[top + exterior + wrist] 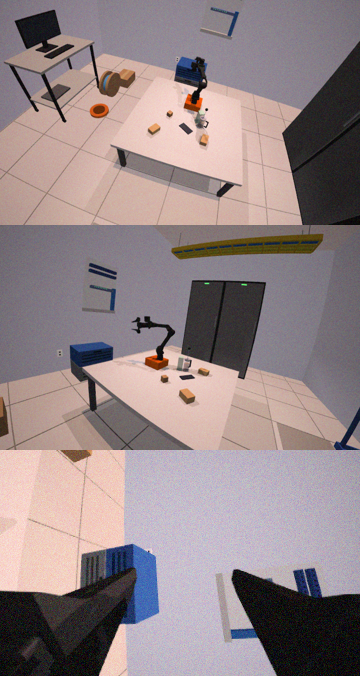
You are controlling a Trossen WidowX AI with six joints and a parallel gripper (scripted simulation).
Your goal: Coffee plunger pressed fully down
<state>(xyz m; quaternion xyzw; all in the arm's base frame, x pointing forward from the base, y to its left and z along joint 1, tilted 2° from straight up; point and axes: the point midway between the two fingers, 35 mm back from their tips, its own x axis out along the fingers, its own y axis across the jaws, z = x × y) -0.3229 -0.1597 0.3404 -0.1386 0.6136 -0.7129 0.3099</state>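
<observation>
The glass coffee press lies 630 mm ahead of my gripper tip, 340 mm to the left of it and 290 mm below it. The rest, counted from my gripper tip: black flat slab: 730 mm ahead, 180 mm to the left, 420 mm below; pale green block: 560 mm ahead, 290 mm to the left, 350 mm below; small brown cube: 610 mm ahead, 50 mm to the right, 400 mm below.
</observation>
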